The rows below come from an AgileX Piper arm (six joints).
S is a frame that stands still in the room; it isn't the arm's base.
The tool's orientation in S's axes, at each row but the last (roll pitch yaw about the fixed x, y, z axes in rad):
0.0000 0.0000 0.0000
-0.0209 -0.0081 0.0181
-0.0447 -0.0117 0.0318
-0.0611 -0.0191 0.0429
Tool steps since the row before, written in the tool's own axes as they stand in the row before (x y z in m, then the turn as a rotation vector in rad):
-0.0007 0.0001 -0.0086 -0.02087 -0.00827 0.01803
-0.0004 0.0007 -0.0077 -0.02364 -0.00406 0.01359
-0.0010 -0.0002 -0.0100 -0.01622 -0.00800 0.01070
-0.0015 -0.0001 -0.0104 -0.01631 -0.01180 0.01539
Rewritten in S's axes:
-0.0007 0.0001 -0.0086 -0.02087 -0.00827 0.01803
-0.0003 0.0005 -0.0077 -0.02368 -0.00420 0.01348
-0.0009 -0.0007 -0.0100 -0.01610 -0.00803 0.01086
-0.0013 -0.0008 -0.0104 -0.01613 -0.01154 0.01577

